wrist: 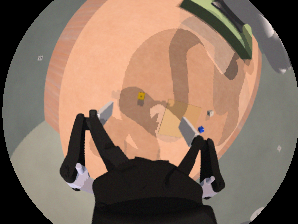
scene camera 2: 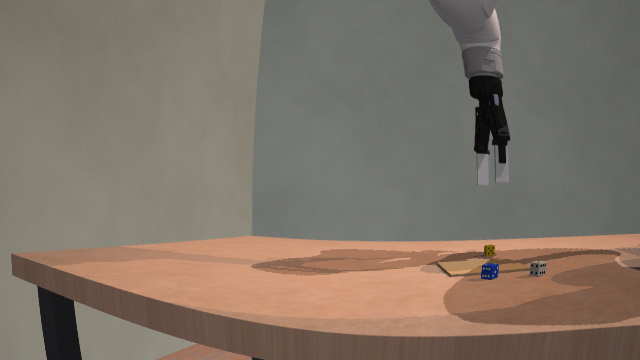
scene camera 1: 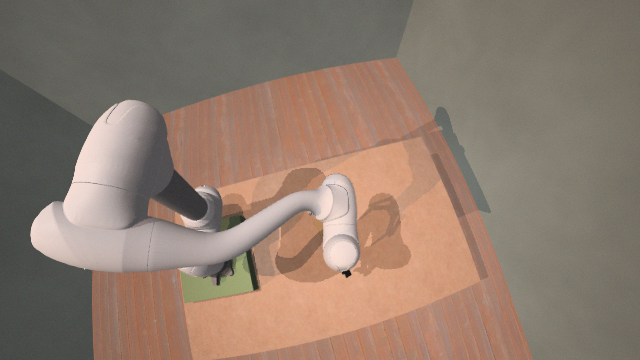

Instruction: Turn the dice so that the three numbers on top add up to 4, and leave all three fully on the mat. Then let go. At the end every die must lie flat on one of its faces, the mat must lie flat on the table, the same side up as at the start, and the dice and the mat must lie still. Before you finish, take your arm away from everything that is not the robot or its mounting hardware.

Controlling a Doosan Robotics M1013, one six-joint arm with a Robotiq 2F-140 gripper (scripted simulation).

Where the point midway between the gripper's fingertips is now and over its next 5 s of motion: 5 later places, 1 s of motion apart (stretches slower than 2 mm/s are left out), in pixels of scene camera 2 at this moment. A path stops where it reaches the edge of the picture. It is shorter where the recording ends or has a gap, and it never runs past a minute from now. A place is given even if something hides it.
The gripper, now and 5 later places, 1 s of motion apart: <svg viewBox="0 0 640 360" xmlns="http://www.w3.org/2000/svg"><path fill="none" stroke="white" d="M491 183L492 191L491 205L491 220L490 239L490 243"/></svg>
